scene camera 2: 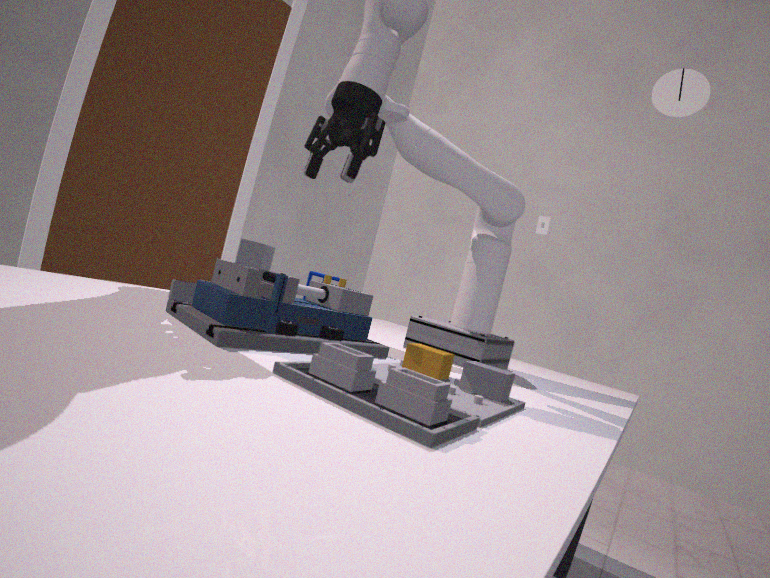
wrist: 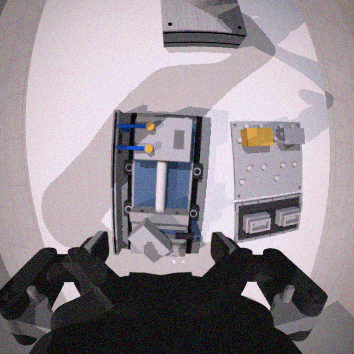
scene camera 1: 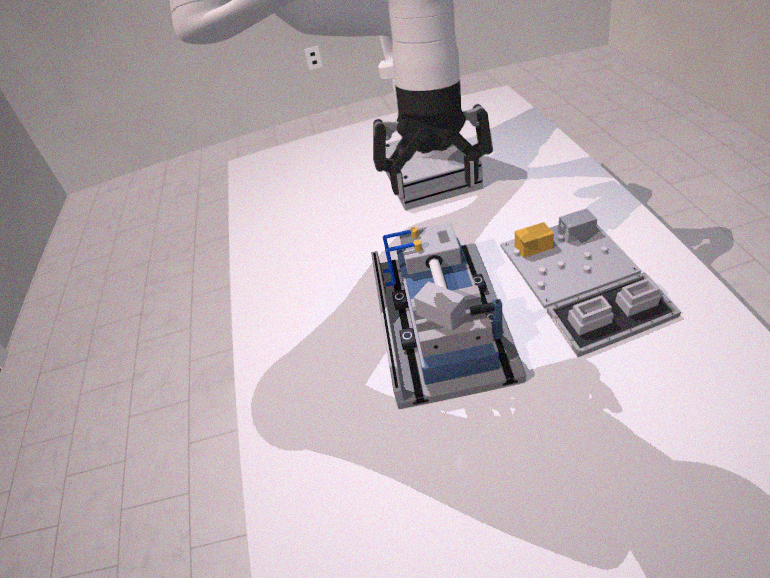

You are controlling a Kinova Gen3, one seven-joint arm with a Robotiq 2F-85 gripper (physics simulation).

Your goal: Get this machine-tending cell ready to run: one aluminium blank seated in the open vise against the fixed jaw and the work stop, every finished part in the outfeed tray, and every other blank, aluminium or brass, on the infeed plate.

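Frame: origin at the arm's base, x right, y ahead, z up, level; centimetres.
Seen in the pictures: gripper, between the fingertips: [scene camera 2: 326,178] [wrist: 159,243] [scene camera 1: 435,190]; arm's base, origin of its link: [scene camera 2: 470,329].
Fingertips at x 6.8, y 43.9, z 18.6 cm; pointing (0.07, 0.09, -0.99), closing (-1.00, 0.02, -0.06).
Pixels of each thing's top centre, then the offset from my fingertips to it. "*": a spot on its surface instead.
- grey aluminium blank, centre of its top: [scene camera 1: 438,296] [scene camera 2: 259,243] [wrist: 148,244] dx +2.6, dy +7.1, dz -12.2 cm
- blue vise, centre of its top: [scene camera 1: 436,278] [scene camera 2: 294,274] [wrist: 156,197] dx +1.5, dy +0.2, dz -15.5 cm
- dark work stop, centre of its top: [scene camera 2: 273,273] [scene camera 1: 482,305] [wrist: 184,237] dx -3.3, dy +7.5, dz -15.8 cm
- brass blank, centre of its top: [scene camera 2: 431,348] [scene camera 1: 534,232] [wrist: 260,136] dx -18.8, dy -10.7, dz -21.0 cm
- grey blank, centre of its top: [scene camera 2: 490,367] [scene camera 1: 578,217] [wrist: 294,135] dx -27.8, dy -11.6, dz -21.0 cm
- infeed plate, centre of its top: [scene camera 2: 437,385] [scene camera 1: 568,256] [wrist: 271,158] dx -23.7, dy -6.3, dz -24.6 cm
- outfeed tray, a spot on its surface: [scene camera 2: 354,403] [scene camera 1: 639,330] * dx -27.1, dy +12.9, dz -24.6 cm
- white spindle, a spot on its surface: [scene camera 1: 437,272] [wrist: 160,180] * dx +0.8, dy -2.3, dz -16.8 cm
My gripper [scene camera 1: 434,180] [scene camera 2: 330,174] [wrist: 159,243] is open and empty, high above the table. A grey aluminium blank [scene camera 1: 437,301] [scene camera 2: 254,255] [wrist: 149,239] sits askew on top of the jaws of the blue vise [scene camera 1: 460,365] [scene camera 2: 231,304] [wrist: 175,187], beside the dark work stop [scene camera 1: 480,308] [wrist: 184,235]. The brass blank [scene camera 1: 534,240] [scene camera 2: 427,360] [wrist: 257,137] and another grey blank [scene camera 1: 578,225] [scene camera 2: 488,380] [wrist: 294,135] stand on the infeed plate [scene camera 1: 573,284] [wrist: 265,184]. Two finished parts [scene camera 1: 589,315] [scene camera 1: 639,297] [scene camera 2: 342,367] [scene camera 2: 413,396] [wrist: 257,222] [wrist: 288,217] stand in the outfeed tray [scene camera 1: 629,334] [scene camera 2: 354,403].
Blue lines [scene camera 1: 388,248] [wrist: 132,148] with yellow fittings rise at the vise's rear left. The white spindle [scene camera 1: 437,272] [wrist: 161,187] runs along the vise's middle. The robot's grey base [scene camera 2: 457,342] [wrist: 202,38] stands behind the vise. Small pegs stick up from the infeed plate.
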